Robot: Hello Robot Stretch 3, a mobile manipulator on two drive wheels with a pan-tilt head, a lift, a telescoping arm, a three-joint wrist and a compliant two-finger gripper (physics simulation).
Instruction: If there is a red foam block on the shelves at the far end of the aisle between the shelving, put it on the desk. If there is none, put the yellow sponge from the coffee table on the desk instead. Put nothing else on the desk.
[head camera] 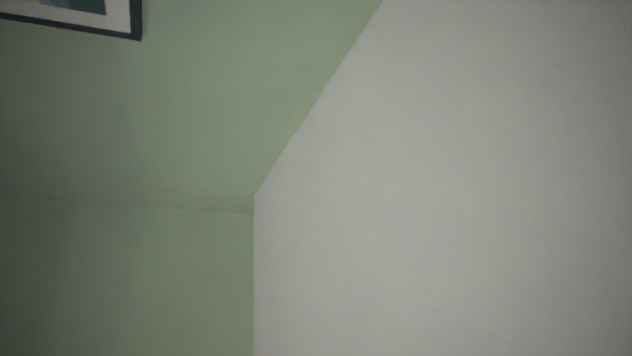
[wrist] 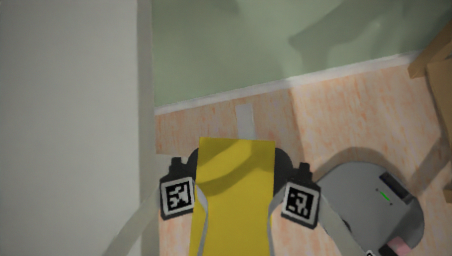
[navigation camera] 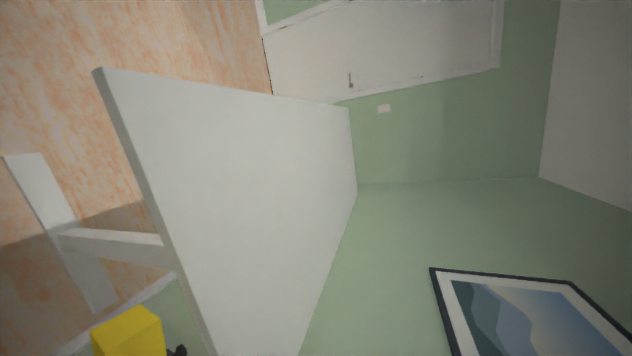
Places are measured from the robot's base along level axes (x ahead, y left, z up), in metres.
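Where they show: gripper, fingertip midpoint: (wrist: 241, 165).
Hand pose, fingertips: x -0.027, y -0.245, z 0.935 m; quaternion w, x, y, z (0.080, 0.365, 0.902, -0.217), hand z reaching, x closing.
After its pixels a point has its place.
My gripper (wrist: 241, 165) @(y -0.245, x -0.027, z 0.935 m) is shut on the yellow sponge (wrist: 235, 200) @(y -0.222, x -0.023, z 0.982 m) (navigation camera: 127, 332) @(y -0.175, x 0.023, z 0.969 m), with a fingertip on each side of it in the wrist view. The sponge's end also shows at the bottom left of the navigation view, where most of the gripper is out of frame. The white desk (navigation camera: 240, 190) @(y -0.231, x 0.261, z 0.950 m) (wrist: 70, 125) @(y -0.389, x 0.088, z 0.950 m) fills the middle of the navigation view and the left of the wrist view. The sponge appears just off the desk's long edge, with floor behind it; its height against the desk top is hard to tell. No red foam block, shelves or coffee table are recognisable.
The robot's grey base (wrist: 370, 200) @(y -0.016, x -0.145, z 0.159 m) stands on the floor at the lower right of the wrist view. Wooden furniture (wrist: 442, 85) @(y -0.160, x -0.595, z 0.150 m) is at its right edge. A green wall (navigation camera: 400, 225) @(y -1.227, x 0.715, z 1.286 m) with a framed picture (navigation camera: 445, 310) @(y -0.871, x 0.213, z 1.393 m) borders the desk. A white door (navigation camera: 400, 45) @(y -0.639, x 2.186, z 1.393 m) stands beyond.
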